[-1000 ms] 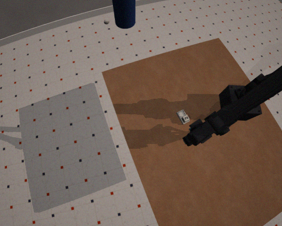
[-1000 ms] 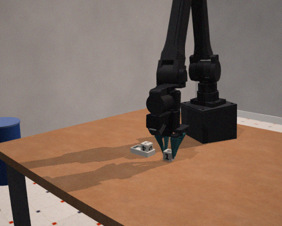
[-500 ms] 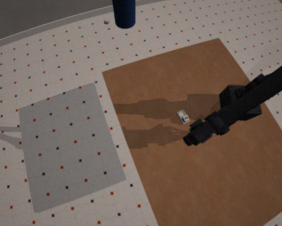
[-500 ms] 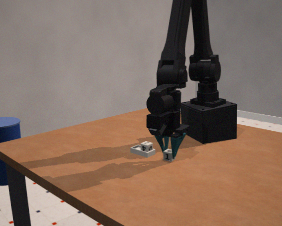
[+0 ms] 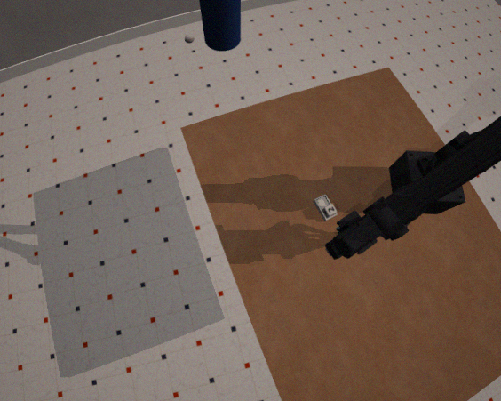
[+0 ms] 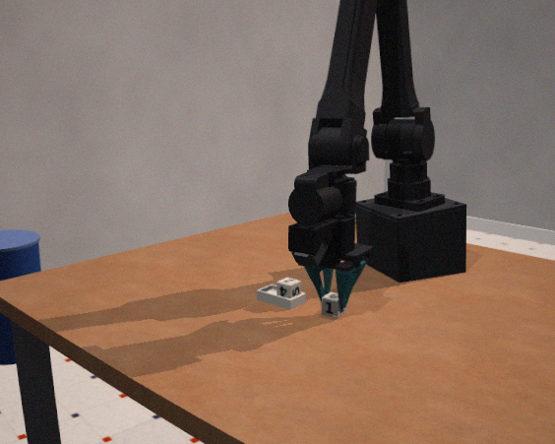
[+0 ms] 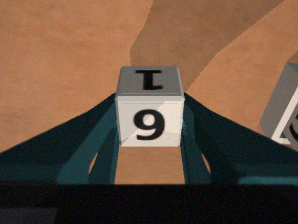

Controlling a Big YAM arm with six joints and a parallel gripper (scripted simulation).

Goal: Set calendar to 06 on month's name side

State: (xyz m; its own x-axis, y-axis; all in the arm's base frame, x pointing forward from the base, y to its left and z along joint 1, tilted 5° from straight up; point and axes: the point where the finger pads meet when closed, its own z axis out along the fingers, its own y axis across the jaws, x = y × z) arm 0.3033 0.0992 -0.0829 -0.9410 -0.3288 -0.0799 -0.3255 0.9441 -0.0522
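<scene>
My hand is 1 cm above the white digit cube. The rest, counted from my hand: white tray: 10 cm to the right, 2 cm below, 2 cm ahead.
</scene>
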